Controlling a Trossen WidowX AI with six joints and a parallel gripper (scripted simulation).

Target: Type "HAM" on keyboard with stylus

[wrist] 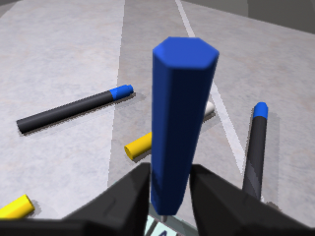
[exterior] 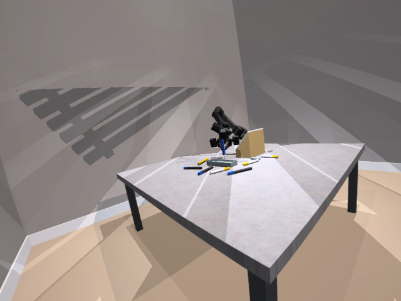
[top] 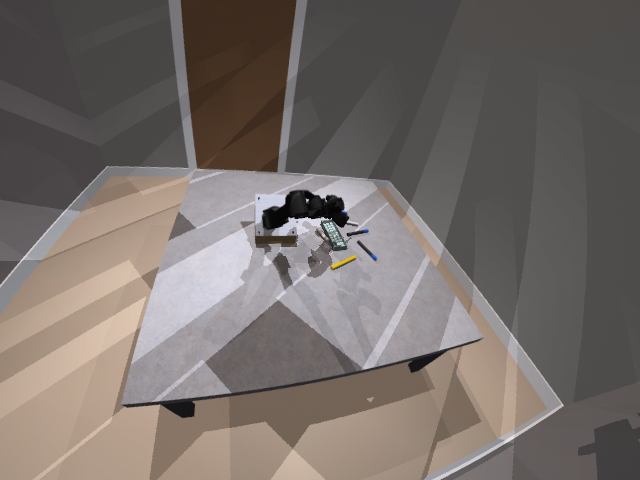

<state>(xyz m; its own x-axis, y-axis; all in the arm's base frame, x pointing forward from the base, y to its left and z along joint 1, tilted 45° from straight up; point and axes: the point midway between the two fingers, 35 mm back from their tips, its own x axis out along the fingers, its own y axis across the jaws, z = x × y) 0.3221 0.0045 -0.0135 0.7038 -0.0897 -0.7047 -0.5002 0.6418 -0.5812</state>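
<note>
The M key lies 12 cm to the right of my gripper tip and 9 cm below it. Also, from my gripper tip: blue stylus 2 cm below.
</note>
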